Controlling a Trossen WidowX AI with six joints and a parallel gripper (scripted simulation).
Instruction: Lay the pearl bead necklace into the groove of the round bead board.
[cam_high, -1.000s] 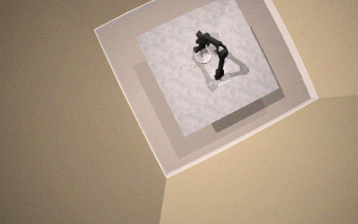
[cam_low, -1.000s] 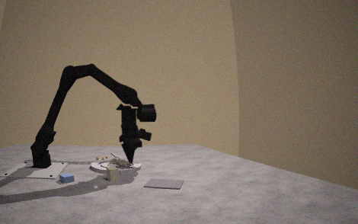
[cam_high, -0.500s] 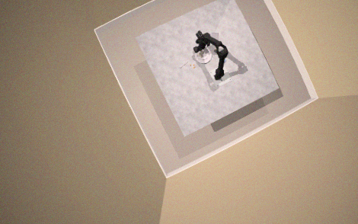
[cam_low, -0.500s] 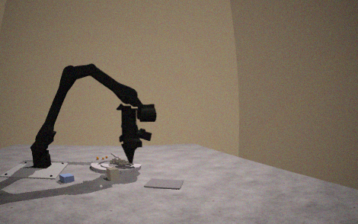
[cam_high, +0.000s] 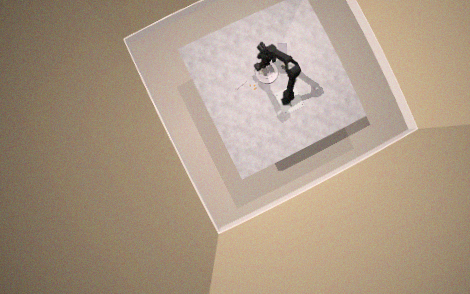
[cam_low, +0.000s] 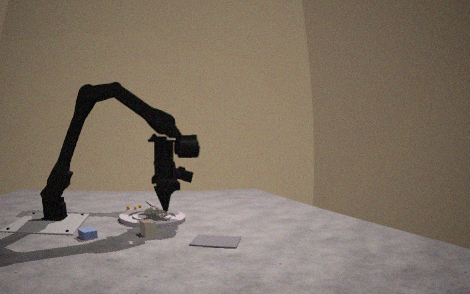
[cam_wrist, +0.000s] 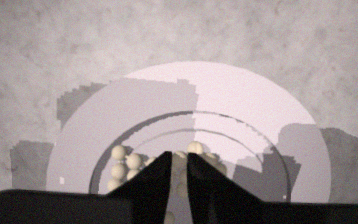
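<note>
Now: gripper tip 40 mm past the round bead board, 20 mm to the left of it and 10 mm above it. Round my gripper tip: flat grey plate (110 mm ahead, 240 mm to the right, 20 mm below); then cream cube (40 mm behind, 180 mm to the right, 10 mm below); then blue block (190 mm behind, 220 mm to the right, 10 mm below).
</note>
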